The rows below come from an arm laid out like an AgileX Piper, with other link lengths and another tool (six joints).
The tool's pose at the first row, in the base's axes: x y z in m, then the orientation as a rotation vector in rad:
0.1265 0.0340 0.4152 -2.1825 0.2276 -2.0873
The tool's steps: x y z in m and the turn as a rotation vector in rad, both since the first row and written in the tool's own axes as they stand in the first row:
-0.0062 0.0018 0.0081 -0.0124 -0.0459 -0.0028
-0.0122 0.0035 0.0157 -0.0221 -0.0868 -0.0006
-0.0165 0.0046 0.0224 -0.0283 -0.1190 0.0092
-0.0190 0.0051 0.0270 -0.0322 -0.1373 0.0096
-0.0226 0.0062 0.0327 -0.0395 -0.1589 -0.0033
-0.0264 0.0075 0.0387 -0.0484 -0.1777 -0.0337
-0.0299 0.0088 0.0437 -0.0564 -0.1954 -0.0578
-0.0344 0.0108 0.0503 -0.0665 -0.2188 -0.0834
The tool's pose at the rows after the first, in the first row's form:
0.1343 0.0332 0.4084 -2.2362 0.2340 -2.0400
0.1416 0.0325 0.4018 -2.2797 0.2431 -1.9940
0.1480 0.0321 0.3971 -2.3076 0.2569 -1.9527
0.1525 0.0319 0.3943 -2.3265 0.2598 -1.9317
0.1580 0.0314 0.3903 -2.3583 0.2523 -1.9140
0.1638 0.0307 0.3861 -2.3989 0.2282 -1.9080
0.1686 0.0299 0.3822 -2.4342 0.2096 -1.8996
0.1750 0.0287 0.3771 -2.4767 0.1909 -1.8846

